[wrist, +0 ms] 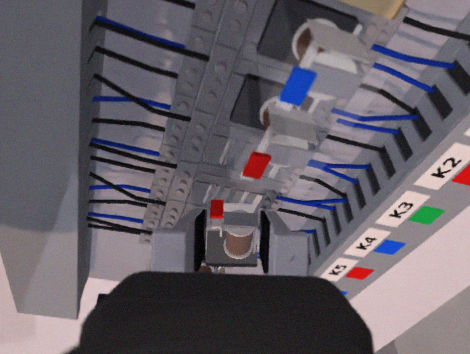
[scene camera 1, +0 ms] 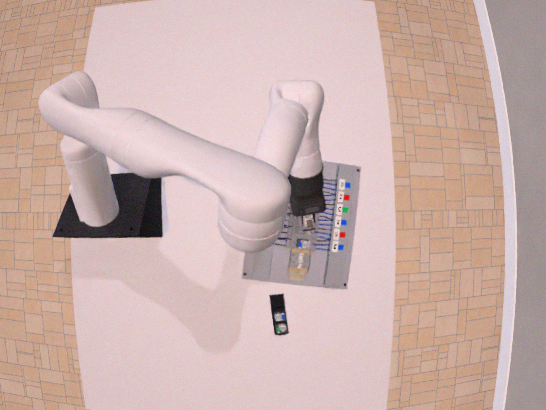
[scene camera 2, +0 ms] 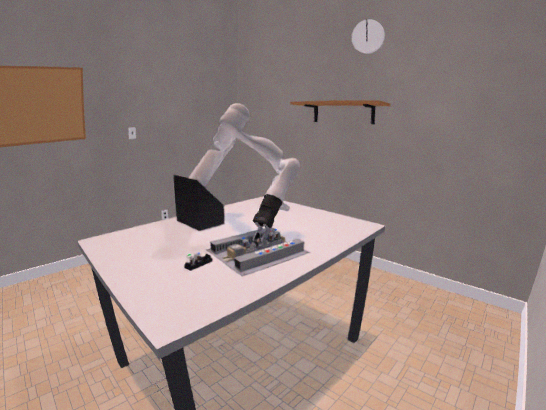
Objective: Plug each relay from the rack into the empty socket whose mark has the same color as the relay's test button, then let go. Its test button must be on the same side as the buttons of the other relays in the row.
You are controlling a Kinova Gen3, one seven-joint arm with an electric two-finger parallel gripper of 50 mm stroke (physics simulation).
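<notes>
My gripper is shut on a relay with a red test button, low at the socket row. The relay stands squarely between the fingers, its button at the upper left in the wrist view. Whether its pins sit in a socket is hidden. Beyond it in the wrist view are bare sockets, a relay with a red button and a relay with a blue button. Another relay with a blue button stands near the K6 end. The black rack holds a blue-button relay and a green-button relay.
Grey wire ducts flank the row; one carries marks K1 to K6 with colored squares. Blue and black wires run from the ducts to the sockets. A tan block stands at the row's end. The rack is off the panel.
</notes>
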